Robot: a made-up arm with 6 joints.
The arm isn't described. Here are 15 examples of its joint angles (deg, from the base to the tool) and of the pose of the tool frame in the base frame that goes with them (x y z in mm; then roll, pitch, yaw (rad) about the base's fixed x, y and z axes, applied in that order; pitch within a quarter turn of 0, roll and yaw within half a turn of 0).
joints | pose
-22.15 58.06 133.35 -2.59 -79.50 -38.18 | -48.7 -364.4 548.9 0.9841 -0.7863 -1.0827
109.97 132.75 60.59 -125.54 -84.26 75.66 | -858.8 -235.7 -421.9 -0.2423 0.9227 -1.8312
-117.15 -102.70 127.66 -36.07 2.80 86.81 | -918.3 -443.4 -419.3 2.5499 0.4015 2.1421
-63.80 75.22 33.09 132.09 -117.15 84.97 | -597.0 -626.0 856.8 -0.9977 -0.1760 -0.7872
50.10 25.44 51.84 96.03 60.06 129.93 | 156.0 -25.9 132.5 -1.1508 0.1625 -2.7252
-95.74 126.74 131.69 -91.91 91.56 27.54 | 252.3 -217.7 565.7 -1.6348 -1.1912 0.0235
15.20 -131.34 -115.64 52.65 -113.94 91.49 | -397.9 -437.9 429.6 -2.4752 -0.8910 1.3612
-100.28 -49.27 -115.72 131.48 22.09 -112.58 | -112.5 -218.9 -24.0 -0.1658 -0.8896 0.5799
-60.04 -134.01 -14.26 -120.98 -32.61 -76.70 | 504.4 -274.4 35.6 -2.3774 1.2153 1.2941
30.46 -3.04 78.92 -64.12 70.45 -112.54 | 356.1 -240.0 -396.2 0.9640 -0.3879 -2.8255
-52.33 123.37 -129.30 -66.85 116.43 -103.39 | 234.1 -136.9 82.6 1.6299 -0.4954 -2.5682
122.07 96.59 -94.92 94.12 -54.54 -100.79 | 245.2 -265.2 276.9 2.1460 -0.8861 -3.0819
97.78 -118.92 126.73 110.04 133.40 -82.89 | -41.3 -373.1 691.6 0.4423 -1.2921 1.9019
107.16 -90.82 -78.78 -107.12 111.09 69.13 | 513.8 -41.0 115.4 -2.3147 1.0868 -0.3340
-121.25 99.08 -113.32 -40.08 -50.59 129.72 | -611.4 -162.2 -151.5 2.4866 0.3270 1.1136
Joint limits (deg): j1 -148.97..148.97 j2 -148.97..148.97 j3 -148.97..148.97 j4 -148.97..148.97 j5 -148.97..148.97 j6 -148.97..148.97
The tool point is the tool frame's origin. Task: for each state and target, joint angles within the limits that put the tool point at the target. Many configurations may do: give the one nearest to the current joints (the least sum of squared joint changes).
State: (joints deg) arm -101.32 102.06 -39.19 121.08 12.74 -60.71
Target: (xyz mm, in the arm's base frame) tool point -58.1 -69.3 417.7
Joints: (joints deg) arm -107.74 107.31 -31.42 124.39 6.39 -67.39
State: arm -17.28 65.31 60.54 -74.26 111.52 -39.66
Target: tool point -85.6 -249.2 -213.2
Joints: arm -9.88 50.08 75.86 -70.65 95.41 -22.92
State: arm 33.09 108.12 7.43 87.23 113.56 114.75
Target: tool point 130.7 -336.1 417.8
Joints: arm 39.57 118.18 -28.97 73.35 106.75 110.12
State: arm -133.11 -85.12 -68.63 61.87 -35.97 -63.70
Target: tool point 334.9 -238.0 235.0
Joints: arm -105.19 -117.23 -79.61 51.39 -47.16 -34.36
